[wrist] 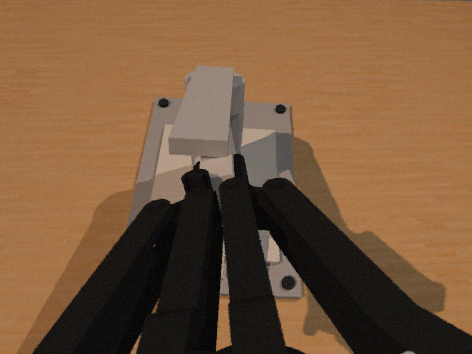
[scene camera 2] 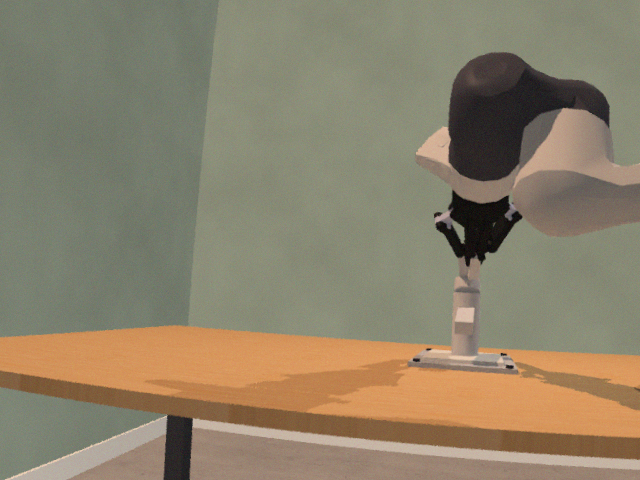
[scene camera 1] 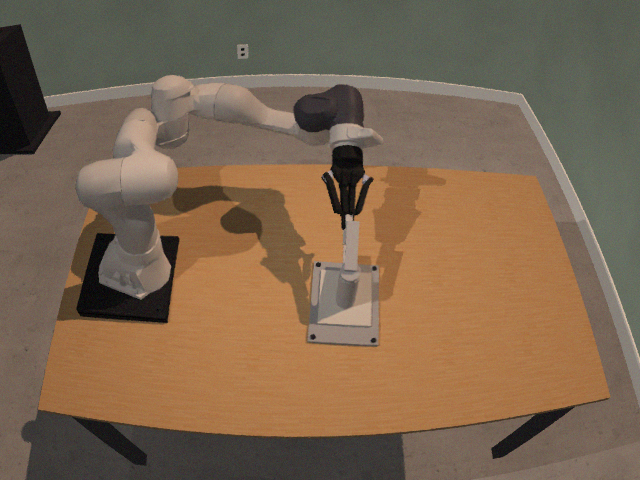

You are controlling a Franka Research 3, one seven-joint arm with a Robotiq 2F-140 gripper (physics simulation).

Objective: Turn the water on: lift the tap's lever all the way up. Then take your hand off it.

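Observation:
The light grey tap (scene camera 1: 346, 293) (scene camera 2: 465, 341) stands on its base plate (scene camera 1: 342, 335) (wrist: 262, 116). Its flat lever (scene camera 1: 352, 245) (scene camera 2: 474, 269) (wrist: 207, 110) rises from the top of the tap, tilted up towards the back, with its free end by my fingertips. The exact angle is hard to tell. My gripper (scene camera 1: 348, 212) (scene camera 2: 474, 258) (wrist: 221, 142) is shut and points down. A pale strip at its tips reaches down under the lever's free end. Contact there is hidden by the lever.
The square spout (scene camera 2: 464, 316) sticks out below the lever, facing scene camera 2. The tap's plate lies on the wooden table (scene camera 1: 465, 320) (scene camera 2: 103, 356). The arm's black base (scene camera 1: 93, 304) stands at the table's left. A black cabinet (scene camera 1: 15, 93) stands beyond the table at the left.

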